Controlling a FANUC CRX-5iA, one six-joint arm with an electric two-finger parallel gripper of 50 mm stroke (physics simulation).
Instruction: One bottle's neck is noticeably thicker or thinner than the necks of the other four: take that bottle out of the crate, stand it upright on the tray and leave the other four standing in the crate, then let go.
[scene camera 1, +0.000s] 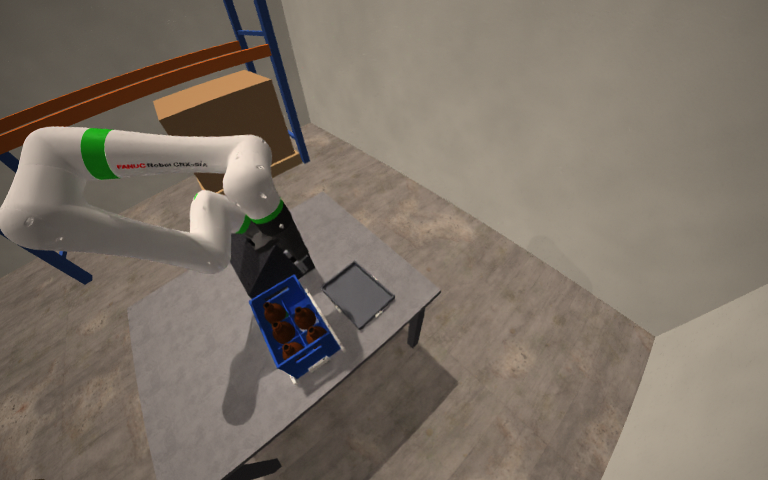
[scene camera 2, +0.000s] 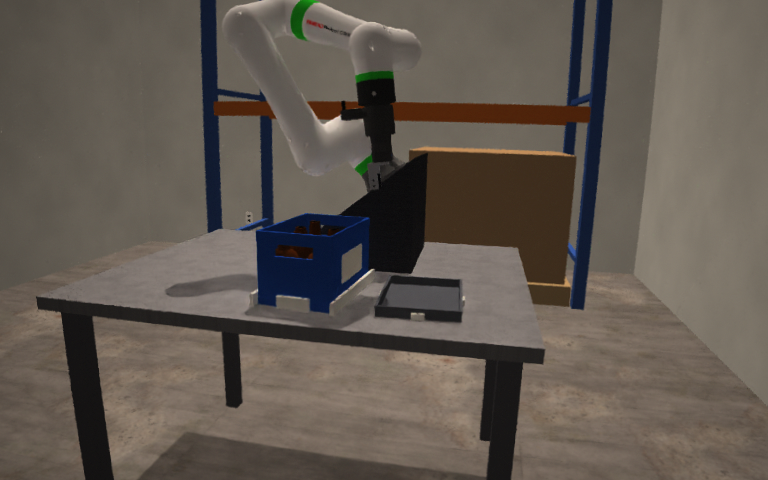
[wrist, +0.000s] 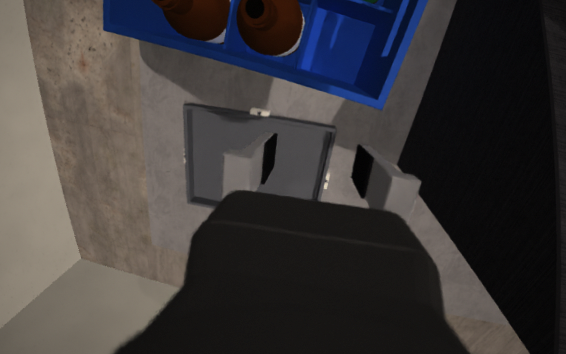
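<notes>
The blue crate stands on the table. Brown bottles stand in it: two in the right row and three in the left row in scene camera 1. The right row's back compartment is empty. Their necks are too small or cut off to compare thickness. The dark grey tray lies empty beside the crate. My gripper is open and empty, pointing down, above and behind the crate and tray.
A black pedestal stands behind the crate at the robot's base. White brackets edge the crate's foot, and small white clips sit at the tray's sides. The table's front edge runs close before both.
</notes>
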